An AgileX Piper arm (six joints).
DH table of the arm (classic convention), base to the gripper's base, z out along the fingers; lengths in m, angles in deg. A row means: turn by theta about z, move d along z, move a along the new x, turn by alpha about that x. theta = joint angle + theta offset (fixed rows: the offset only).
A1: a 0  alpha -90  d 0.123  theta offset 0
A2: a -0.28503  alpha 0  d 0  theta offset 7.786
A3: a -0.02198  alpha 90  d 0  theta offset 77.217
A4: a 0  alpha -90  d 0.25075  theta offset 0
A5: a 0  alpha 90  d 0  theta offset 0
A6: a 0  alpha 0  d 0.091  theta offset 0
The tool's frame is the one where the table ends.
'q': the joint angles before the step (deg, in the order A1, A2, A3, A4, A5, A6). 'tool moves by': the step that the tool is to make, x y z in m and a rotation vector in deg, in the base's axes. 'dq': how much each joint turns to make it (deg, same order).
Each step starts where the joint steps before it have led.
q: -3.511, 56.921, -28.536, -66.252, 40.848, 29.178
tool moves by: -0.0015, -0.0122, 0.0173, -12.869, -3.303, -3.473
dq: 0.000, 0.003, -0.012, -16.534, 6.827, 8.754
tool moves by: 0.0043, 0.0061, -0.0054, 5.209, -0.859, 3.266
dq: 0.017, -0.002, 0.021, 3.783, -5.090, -0.355
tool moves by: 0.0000, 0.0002, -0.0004, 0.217, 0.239, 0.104
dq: -0.018, 0.006, -0.018, 0.460, -0.137, -0.438
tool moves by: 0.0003, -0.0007, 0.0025, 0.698, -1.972, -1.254
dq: 0.014, -0.017, -0.340, -0.592, 0.524, 2.509
